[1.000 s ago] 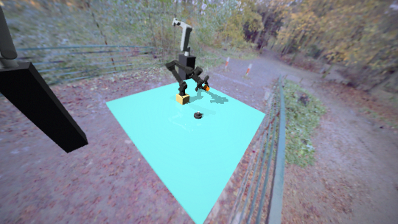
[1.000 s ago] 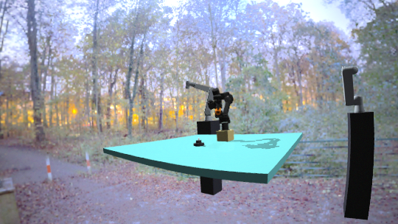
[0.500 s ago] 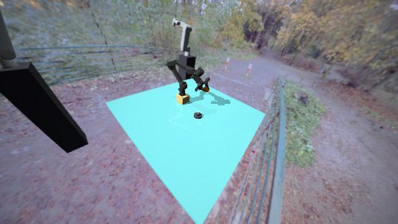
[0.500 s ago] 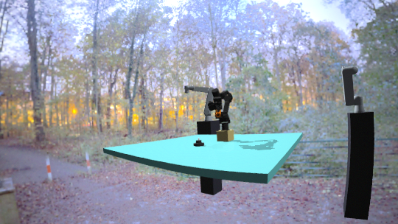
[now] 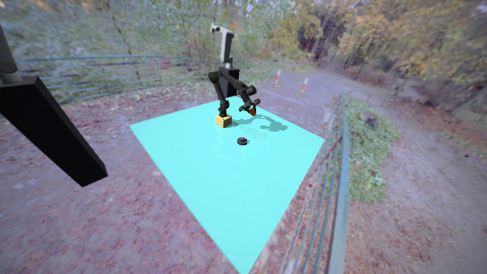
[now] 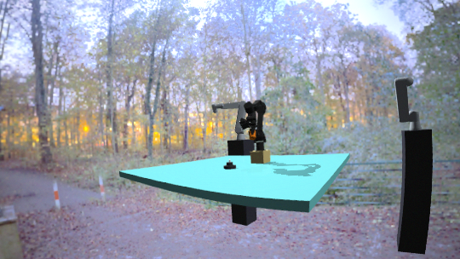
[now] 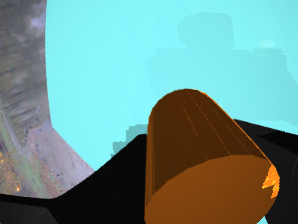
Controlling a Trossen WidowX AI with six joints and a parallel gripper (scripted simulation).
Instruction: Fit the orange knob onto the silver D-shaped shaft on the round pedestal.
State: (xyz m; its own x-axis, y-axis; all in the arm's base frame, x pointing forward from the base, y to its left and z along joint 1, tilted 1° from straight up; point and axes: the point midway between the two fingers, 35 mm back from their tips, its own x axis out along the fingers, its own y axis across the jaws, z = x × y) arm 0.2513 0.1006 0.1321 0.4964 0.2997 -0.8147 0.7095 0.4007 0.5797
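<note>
My gripper tip is now 30 mm below the orange knob, 20 mm past it and 10 mm to the left of it. The rest, counted from my gripper tip: pedestal (170 mm below, 160 mm to the right, 50 mm ahead).
</note>
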